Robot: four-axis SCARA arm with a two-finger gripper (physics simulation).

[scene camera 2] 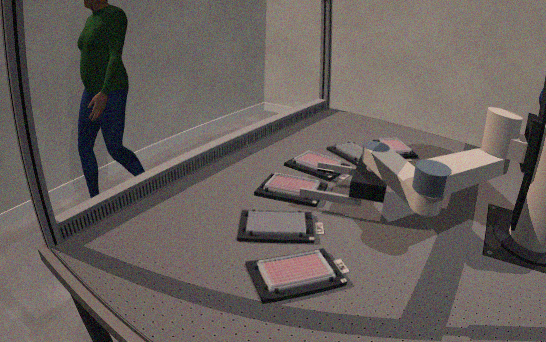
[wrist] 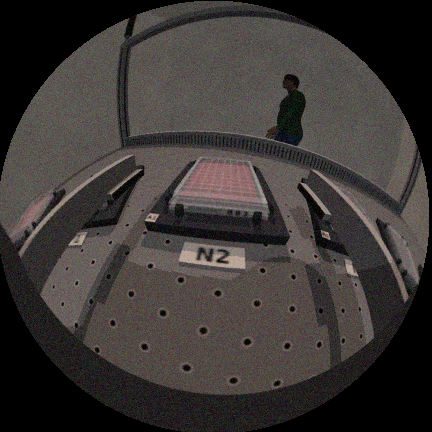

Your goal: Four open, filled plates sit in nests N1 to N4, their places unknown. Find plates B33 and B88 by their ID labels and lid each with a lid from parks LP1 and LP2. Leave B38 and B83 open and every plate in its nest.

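Pixels of known places: gripper, fingertip midpoint: [scene camera 2: 309,177] [wrist: 220,164]; arm's base, link origin: [scene camera 2: 528,242].
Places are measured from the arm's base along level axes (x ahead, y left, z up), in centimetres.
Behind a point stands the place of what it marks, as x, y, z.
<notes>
My gripper [scene camera 2: 311,178] @(66.3, 11.2, 6.2) [wrist: 220,164] @(66.3, 11.2, 6.2) is open and empty, facing nest N2 [scene camera 2: 261,192] @(75.5, 19.1, 2.5) [wrist: 215,232] @(62.8, 10.3, 2.2), with a finger on either side of its pink-filled open plate [scene camera 2: 291,183] @(70.8, 12.6, 3.8) [wrist: 220,184] @(67.3, 11.3, 3.9). The plate's ID label [wrist: 238,212] @(64.9, 9.0, 2.9) is too blurred to read surely. A pink plate [scene camera 2: 296,269] @(51.4, 42.6, 3.7) sits in the nearest nest in the scene view. A grey lid [scene camera 2: 276,222] @(64.1, 29.7, 3.1) lies in the park between these two. Beyond N2 are a pink plate [scene camera 2: 315,160] @(73.0, -4.9, 3.7), a grey lid [scene camera 2: 350,150] @(68.2, -21.2, 3.1) [wrist: 401,250] @(66.7, -20.5, 3.1) and another pink plate [scene camera 2: 396,146] @(55.0, -34.7, 3.8). Their ID labels cannot be read.
The N2 floor label [wrist: 213,255] @(61.3, 9.9, 1.5) lies before its nest. In the wrist view, neighbouring nests [wrist: 106,220] @(60.2, 20.7, 2.0) [wrist: 327,243] @(65.0, -0.1, 2.0) show partly behind the fingers. The arm [scene camera 2: 462,166] @(26.5, 18.1, 22.3) reaches in from the right. A ribbed ledge [scene camera 2: 192,159] @(100.3, 18.8, 5.2) edges the table; a person [scene camera 2: 105,55] [wrist: 292,112] walks beyond it.
</notes>
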